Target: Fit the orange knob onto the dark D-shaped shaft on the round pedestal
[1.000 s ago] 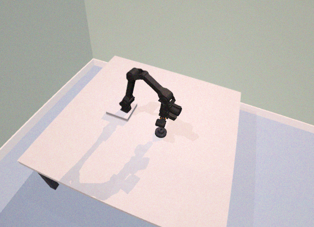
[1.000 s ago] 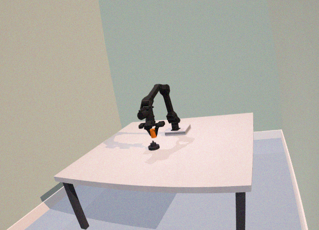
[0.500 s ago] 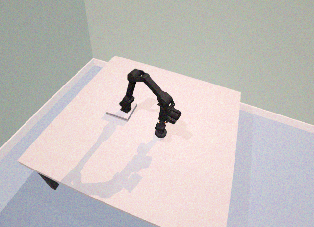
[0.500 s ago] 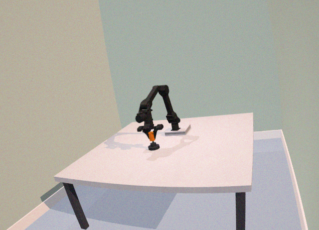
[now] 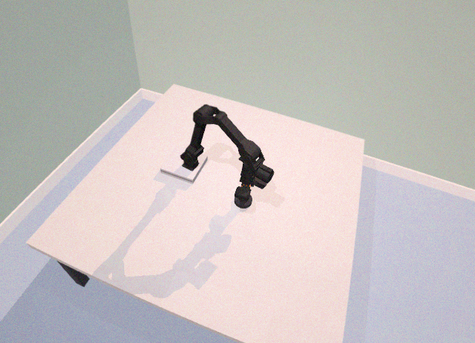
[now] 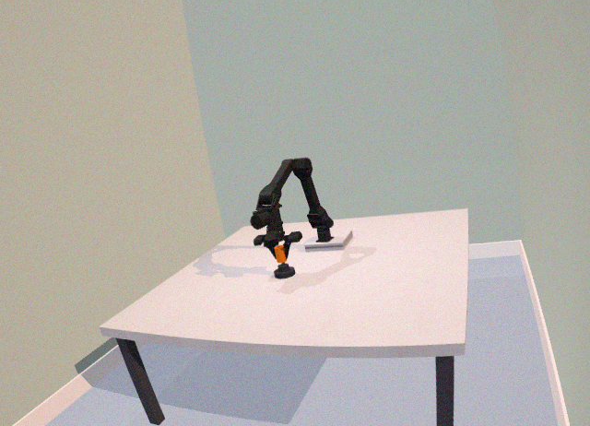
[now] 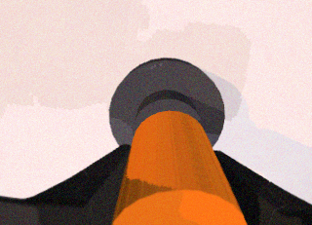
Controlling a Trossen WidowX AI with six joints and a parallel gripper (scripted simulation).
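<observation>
My gripper tip is 2 cm below the orange knob. From my gripper tip the other things lie so: round pedestal 4 cm below.
</observation>
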